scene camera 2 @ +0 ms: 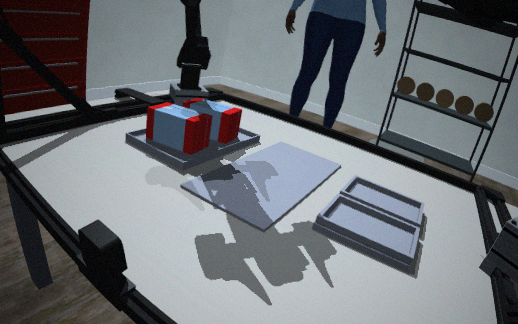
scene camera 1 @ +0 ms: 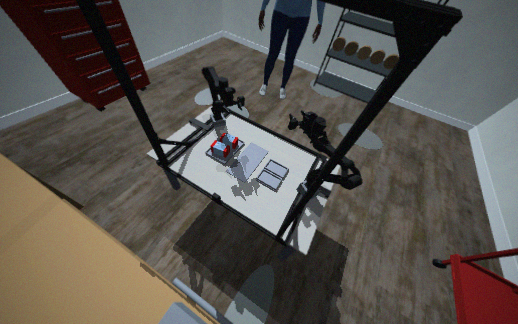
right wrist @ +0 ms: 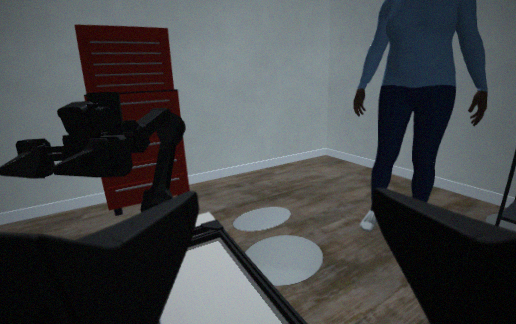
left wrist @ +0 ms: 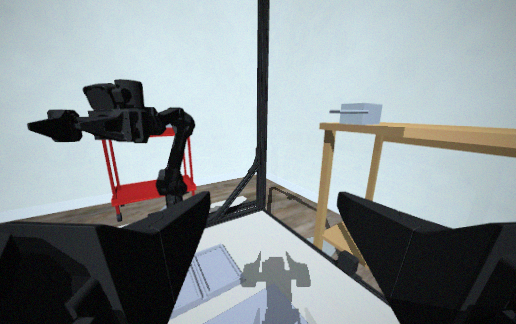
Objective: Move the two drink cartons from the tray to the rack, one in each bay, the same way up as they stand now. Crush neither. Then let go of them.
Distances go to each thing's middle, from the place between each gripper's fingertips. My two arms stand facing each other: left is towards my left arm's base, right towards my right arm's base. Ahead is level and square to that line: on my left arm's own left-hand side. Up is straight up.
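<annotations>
There's a flat grey mat (scene camera 2: pixel 259 189), and my right hand is 220 mm past it, 130 mm to the right of it and 410 mm above it.
As for my left hand, the mat is 2 cm ahead of that hand, 13 cm to the right of it and 38 cm below it. Going by its middle, the mat is nearer to my left hand than to my right hand.
</annotations>
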